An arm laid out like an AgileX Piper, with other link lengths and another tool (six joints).
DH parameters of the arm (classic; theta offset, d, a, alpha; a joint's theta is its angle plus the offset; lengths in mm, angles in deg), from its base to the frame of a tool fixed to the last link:
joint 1: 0 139 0 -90
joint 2: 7.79 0 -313.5 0
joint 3: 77.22 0 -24 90
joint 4: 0 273.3 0 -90
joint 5: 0 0 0 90
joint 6: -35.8 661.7 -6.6 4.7
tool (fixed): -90 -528.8 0 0
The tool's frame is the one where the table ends.
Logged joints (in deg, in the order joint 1, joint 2, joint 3, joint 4, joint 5, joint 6), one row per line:
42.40, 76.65, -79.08, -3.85, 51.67, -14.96
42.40, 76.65, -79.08, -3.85, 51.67, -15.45
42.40, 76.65, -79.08, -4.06, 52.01, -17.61
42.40, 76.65, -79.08, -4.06, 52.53, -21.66
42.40, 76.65, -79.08, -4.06, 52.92, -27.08
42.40, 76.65, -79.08, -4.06, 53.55, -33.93
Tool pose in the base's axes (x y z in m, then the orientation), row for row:
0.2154, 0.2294, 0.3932, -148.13, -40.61, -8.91
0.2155, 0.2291, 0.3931, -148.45, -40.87, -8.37
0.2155, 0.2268, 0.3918, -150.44, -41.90, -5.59
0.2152, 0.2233, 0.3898, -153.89, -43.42, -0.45
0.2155, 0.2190, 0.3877, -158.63, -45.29, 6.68
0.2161, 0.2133, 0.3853, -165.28, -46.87, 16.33
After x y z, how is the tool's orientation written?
As angles about the fixed x, y, z axes (roll, pitch, yaw), in degrees.
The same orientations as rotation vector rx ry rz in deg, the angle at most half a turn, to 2 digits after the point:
-142.83, -3.93, -55.57
-142.90, -4.55, -55.77
-143.54, -7.46, -56.53
-144.35, -12.76, -57.58
-144.89, -19.95, -59.12
-145.27, -29.21, -60.76

